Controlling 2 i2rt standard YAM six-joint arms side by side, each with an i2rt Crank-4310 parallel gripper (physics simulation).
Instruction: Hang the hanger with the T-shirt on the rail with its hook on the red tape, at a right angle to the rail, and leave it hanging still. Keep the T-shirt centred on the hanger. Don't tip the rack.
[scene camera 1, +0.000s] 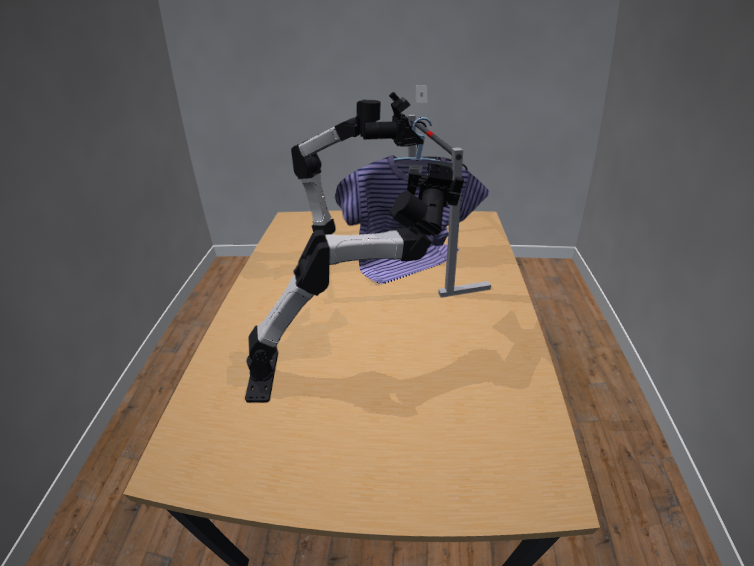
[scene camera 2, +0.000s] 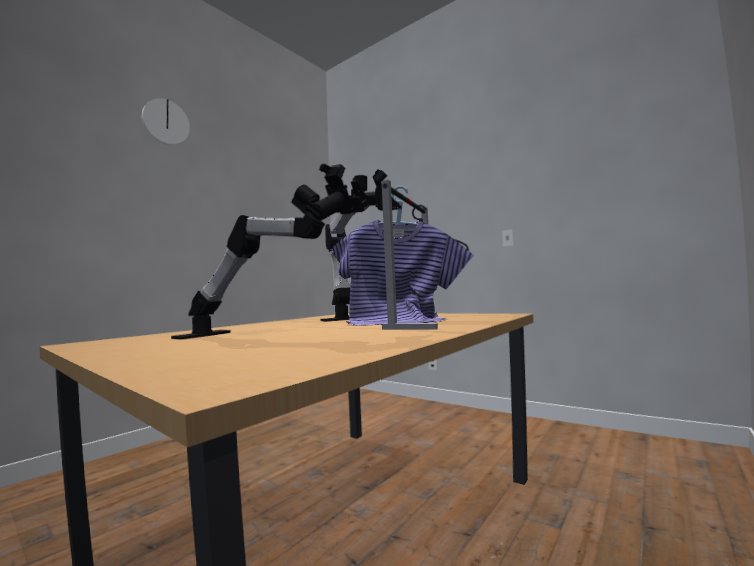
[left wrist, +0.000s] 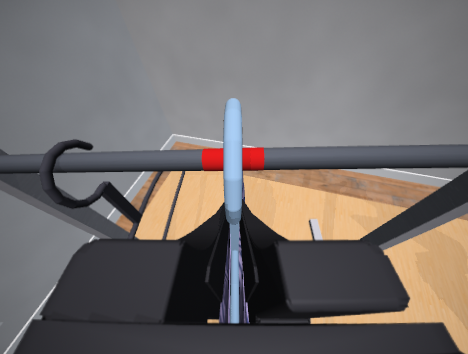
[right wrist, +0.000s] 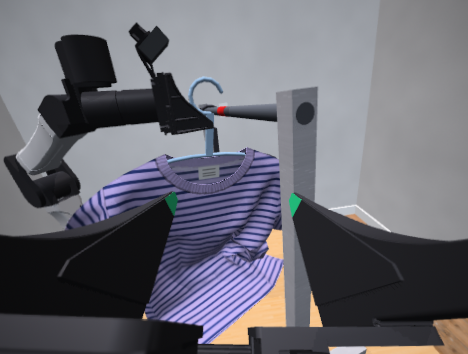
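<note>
The blue hanger (scene camera 1: 419, 149) (scene camera 2: 399, 213) (left wrist: 233, 145) (right wrist: 209, 145) carries the purple striped T-shirt (scene camera 1: 386, 201) (scene camera 2: 365, 268) (right wrist: 210, 220), whose hem lies on the table. My left gripper (left wrist: 234, 201) (right wrist: 212, 124) is shut on the hanger's stem below the hook. In the left wrist view the hook crosses over the red tape (scene camera 1: 429, 132) (scene camera 2: 410, 201) (left wrist: 255, 158) (right wrist: 221, 110) about square to the rail (left wrist: 350, 156) (right wrist: 255, 112). In the right wrist view its free end is above the tape, not around the rail. My right gripper (right wrist: 233, 195) is open and empty, facing the shirt and near post.
The rack stands upright; its near post (scene camera 1: 453, 225) (scene camera 2: 389, 261) (right wrist: 300, 165) is in front of the shirt's side. A dark hanger (left wrist: 47, 175) hangs on the rail towards the far end. My right forearm (scene camera 1: 365, 246) (scene camera 2: 271, 226) reaches over the table (scene camera 1: 365, 463) (scene camera 2: 182, 377).
</note>
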